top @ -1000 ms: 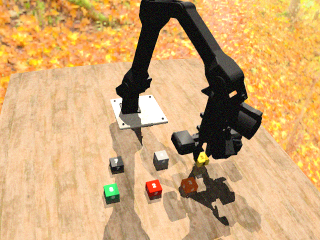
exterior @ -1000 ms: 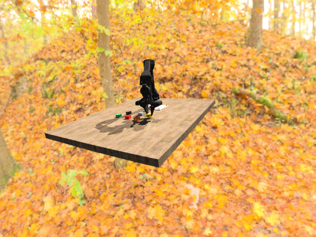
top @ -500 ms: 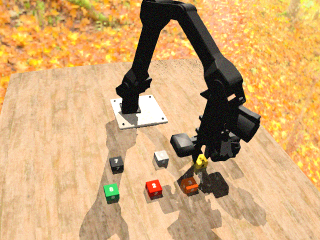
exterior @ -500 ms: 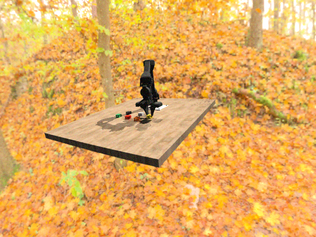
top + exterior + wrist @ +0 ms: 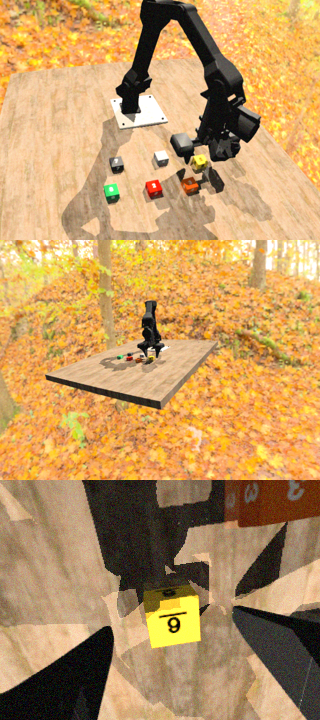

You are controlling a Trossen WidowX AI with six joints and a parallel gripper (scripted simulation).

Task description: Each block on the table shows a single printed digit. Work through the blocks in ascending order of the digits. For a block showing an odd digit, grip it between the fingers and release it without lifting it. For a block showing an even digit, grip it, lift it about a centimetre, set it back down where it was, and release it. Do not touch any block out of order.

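The yellow block is right at my gripper tip. Round my gripper tip: orange block 70 mm ahead, 60 mm to the right; red block 60 mm ahead, 150 mm to the right; dark grey block 40 mm behind, 230 mm to the right.
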